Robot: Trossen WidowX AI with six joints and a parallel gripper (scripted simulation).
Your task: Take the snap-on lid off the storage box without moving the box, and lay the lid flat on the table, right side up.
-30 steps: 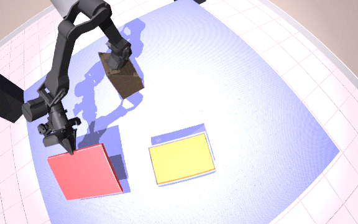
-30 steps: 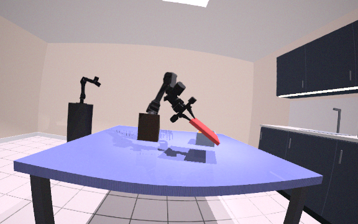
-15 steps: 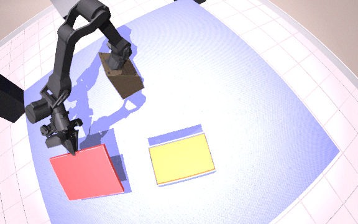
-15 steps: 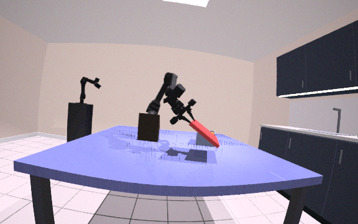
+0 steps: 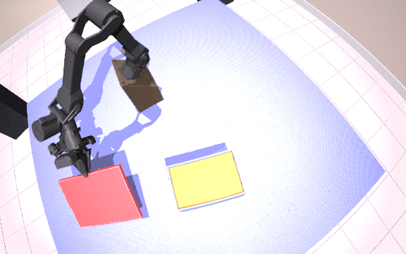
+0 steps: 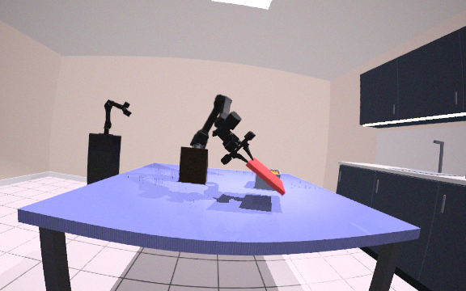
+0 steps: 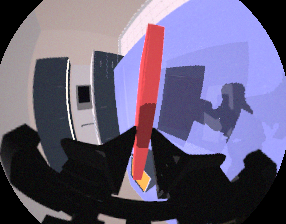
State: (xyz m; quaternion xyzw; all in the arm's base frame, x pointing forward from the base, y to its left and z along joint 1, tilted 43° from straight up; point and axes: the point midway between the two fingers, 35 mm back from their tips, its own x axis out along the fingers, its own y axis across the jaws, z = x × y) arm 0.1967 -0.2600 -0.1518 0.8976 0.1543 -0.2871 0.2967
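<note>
My gripper tip is now 6 cm short of the red lid, 3 cm to the left of it and 4 cm above it. Also, from my gripper tip: storage box (22 cm ahead, 28 cm to the left, 12 cm below).
</note>
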